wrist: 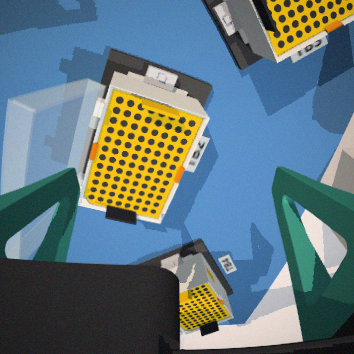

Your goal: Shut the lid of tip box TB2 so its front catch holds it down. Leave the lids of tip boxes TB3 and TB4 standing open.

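Frame: origin at the arm's base, x left, y back, z up, level; centimetres.
Seen in the pictures: gripper, fingertip midpoint: [175, 177].
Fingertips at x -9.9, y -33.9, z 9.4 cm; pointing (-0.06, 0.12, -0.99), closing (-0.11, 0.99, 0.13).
Note:
A point is followed by its place in that frame.
Tip box TB2 [145, 155] @(x -5.2, y -34.6, z -1.6 cm) is left of centre in the wrist view, with a yellow perforated top, pale walls and its label [198, 154] @(x -2.6, y -28.3, z -7.1 cm) at the right side. Its clear lid [82, 122] @(x -8.4, y -39.8, z -0.8 cm) stands open, swung out to the left of the box. My gripper [175, 177] @(x -9.9, y -33.9, z 9.4 cm) is open, with its green fingers wide apart at the left and right; nothing is between them. The left finger overlaps the lower part of the lid in the view. Tip box TB3 [312, 22] @(x -18.1, y -22.0, z -1.6 cm) is partly in view at the top right. Tip box TB4 [205, 305] @(x 19.3, y -24.8, z -1.6 cm) is at the bottom, partly hidden by the dark gripper body. Their lids cannot be made out.
The boxes are over a blue surface [240, 150] @(x -3.2, y -23.3, z -7.3 cm). A dark base piece [195, 89] @(x -10.1, y -29.8, z -6.5 cm) with a pale clip [161, 77] @(x -11.3, y -33.4, z -5.5 cm) lies at the upper end of TB2, and a black tab [121, 215] @(x 0.7, y -36.7, z -0.4 cm) is at its lower end. A pale surface shows at the lower right.

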